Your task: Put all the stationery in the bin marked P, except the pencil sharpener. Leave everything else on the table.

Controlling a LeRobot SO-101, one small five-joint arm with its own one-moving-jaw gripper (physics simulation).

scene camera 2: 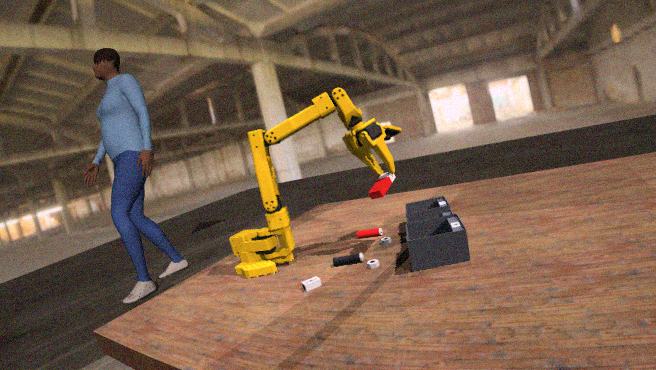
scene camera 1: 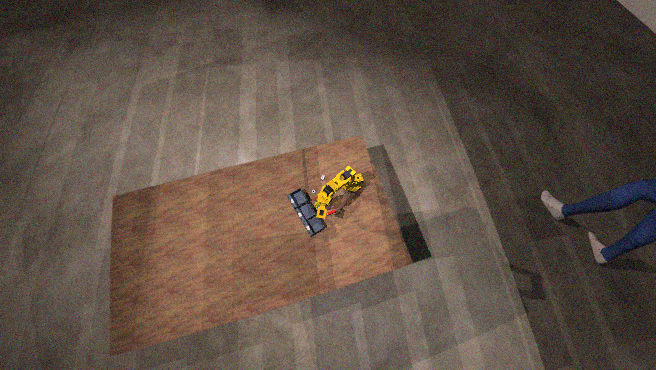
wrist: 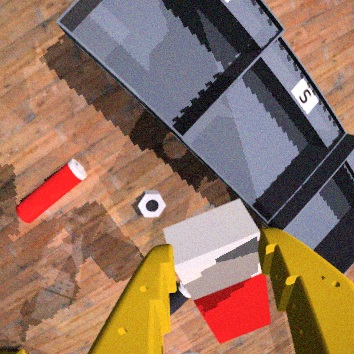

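Pixels of known places: hand, tool point: [scene camera 2: 382,174] [wrist: 173,261]; arm's base, link origin: [scene camera 2: 274,266] [scene camera 1: 348,184].
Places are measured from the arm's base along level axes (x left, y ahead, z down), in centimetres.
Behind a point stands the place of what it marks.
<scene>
My gripper [scene camera 2: 388,173] {y 20.3, x 12.0, z -12.0 cm} [wrist: 217,241] is shut on a red and white eraser [scene camera 2: 381,186] {y 21.6, x 6.6, z -10.8 cm} [wrist: 227,272] {y 21.2, x 10.6, z -11.9 cm}, held in the air over the table beside the bins. In the wrist view the eraser overlaps the edge of bin S. Bin P [wrist: 135,55] {y 23.5, x 17.2, z -0.7 cm} is the end compartment at the top of the wrist view; its label is cut off by the frame. A red marker [scene camera 1: 331,212] {y 14.6, x 13.3, z -1.3 cm} [scene camera 2: 369,233] {y 14.9, x 12.5, z -0.9 cm} [wrist: 50,193] {y 14.8, x 13.2, z -1.4 cm} lies on the table. A black marker [scene camera 2: 348,259] {y 16.0, x -0.2, z -0.9 cm} lies nearer the base. The white pencil sharpener [scene camera 1: 322,177] {y 13.6, x -8.0, z -1.1 cm} [scene camera 2: 311,284] {y 13.8, x -8.7, z -0.8 cm} is on the table.
The dark bins stand in one row; bin S [wrist: 240,142] {y 26.7, x 9.0, z -0.7 cm} adjoins P, and another compartment [wrist: 320,210] {y 30.7, x -0.1, z -0.7 cm} follows. One metal nut [scene camera 2: 385,241] {y 19.7, x 7.9, z -0.6 cm} [wrist: 151,204] {y 19.5, x 8.8, z -0.9 cm} lies near the red marker, another nut [scene camera 2: 373,264] {y 21.0, x -2.0, z -0.7 cm} by the black marker. A person [scene camera 2: 125,125] stands behind the table.
</scene>
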